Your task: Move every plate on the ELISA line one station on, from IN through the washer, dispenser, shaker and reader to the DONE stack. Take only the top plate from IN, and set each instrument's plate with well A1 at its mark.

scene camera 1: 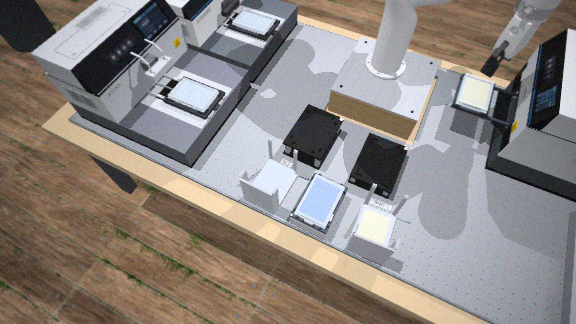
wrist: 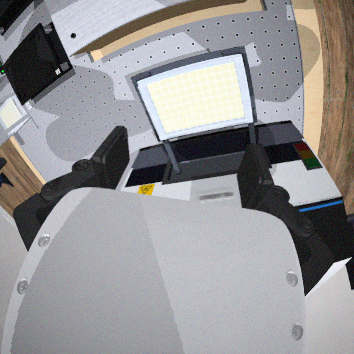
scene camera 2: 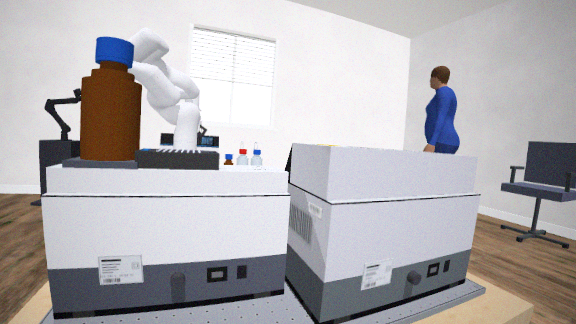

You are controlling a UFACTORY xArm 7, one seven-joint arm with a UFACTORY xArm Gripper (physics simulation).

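Frame: origin at the arm's base, x ahead, y left, z up, level; centimetres.
Where they show: gripper, fingertip midpoint: [scene camera 1: 495, 66] [wrist: 184, 149]; arm's base, link origin: [scene camera 1: 384, 65].
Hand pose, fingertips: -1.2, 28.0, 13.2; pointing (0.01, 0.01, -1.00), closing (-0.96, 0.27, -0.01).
Each offset is from my fingertips to the top centre of the thing, as dx, dy, dz. "spot": to the spot under its first point.
My gripper [scene camera 1: 494, 61] [wrist: 184, 149] is open and empty, above the reader side of the line. A plate with yellow wells {-0.5, -0.2, -10.2} [scene camera 1: 476, 94] [wrist: 197, 100] lies on the reader's extended carrier, beyond the fingertips in the wrist view. A pale plate {+44.9, -70.7, -11.3} [scene camera 1: 195, 95] sits on the near left instrument and another pale plate {+7.9, -75.4, -11.1} [scene camera 1: 253, 22] on the far left one. A blue plate {+52.4, -22.0, -15.0} [scene camera 1: 320, 200] lies in a dark nest between the two stands. The IN stand [scene camera 1: 272, 181] shows a plain white surface. A yellow plate {+50.6, -6.8, -19.7} [scene camera 1: 375, 226] lies in the DONE stand. The A1 marks are too small to read.
Two black blocks {spot: +35.2, -34.0, -15.9} [scene camera 1: 314, 134] {spot: +32.1, -13.9, -17.9} [scene camera 1: 380, 162] stand between the arm's base [scene camera 1: 385, 97] and the stands. Upright posts rise at both stands. The reader {spot: +7.0, +12.9, +1.1} [scene camera 1: 542, 100] stands at the right. Thin tubes reach out from the near left instrument [scene camera 1: 107, 47]. A brown bottle {spot: +0.8, -98.2, +7.6} [scene camera 2: 110, 115] stands on an instrument.
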